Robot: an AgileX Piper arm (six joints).
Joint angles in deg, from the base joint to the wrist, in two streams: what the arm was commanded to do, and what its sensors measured. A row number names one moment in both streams.
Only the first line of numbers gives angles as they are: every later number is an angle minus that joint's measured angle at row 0.
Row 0, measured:
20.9 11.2 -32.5 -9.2 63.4 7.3
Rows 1 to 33, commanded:
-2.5 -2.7 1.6 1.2 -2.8 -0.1
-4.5 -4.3 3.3 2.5 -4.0 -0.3
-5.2 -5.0 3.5 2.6 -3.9 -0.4
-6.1 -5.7 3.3 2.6 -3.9 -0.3
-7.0 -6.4 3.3 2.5 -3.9 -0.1
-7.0 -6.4 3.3 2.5 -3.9 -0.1
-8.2 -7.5 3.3 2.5 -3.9 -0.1
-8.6 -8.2 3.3 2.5 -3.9 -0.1
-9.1 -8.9 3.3 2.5 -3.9 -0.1
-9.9 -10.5 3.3 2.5 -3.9 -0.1
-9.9 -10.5 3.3 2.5 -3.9 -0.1
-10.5 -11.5 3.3 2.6 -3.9 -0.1
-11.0 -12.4 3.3 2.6 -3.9 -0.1
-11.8 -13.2 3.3 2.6 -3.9 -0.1
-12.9 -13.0 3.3 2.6 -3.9 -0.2
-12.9 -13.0 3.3 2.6 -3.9 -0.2
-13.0 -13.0 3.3 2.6 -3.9 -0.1
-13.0 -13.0 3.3 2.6 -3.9 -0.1
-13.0 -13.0 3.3 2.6 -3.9 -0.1
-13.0 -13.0 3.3 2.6 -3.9 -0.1
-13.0 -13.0 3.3 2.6 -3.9 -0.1
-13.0 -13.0 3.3 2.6 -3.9 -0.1
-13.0 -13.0 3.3 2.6 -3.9 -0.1
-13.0 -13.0 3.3 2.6 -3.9 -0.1
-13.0 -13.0 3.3 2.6 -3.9 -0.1
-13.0 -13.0 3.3 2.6 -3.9 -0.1
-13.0 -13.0 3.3 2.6 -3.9 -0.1
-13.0 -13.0 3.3 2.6 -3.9 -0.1
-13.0 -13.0 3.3 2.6 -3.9 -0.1
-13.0 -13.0 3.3 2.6 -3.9 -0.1
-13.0 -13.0 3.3 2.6 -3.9 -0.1
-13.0 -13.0 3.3 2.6 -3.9 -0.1
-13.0 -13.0 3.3 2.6 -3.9 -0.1
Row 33, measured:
-12.5 -11.4 3.3 2.5 -3.3 0.0
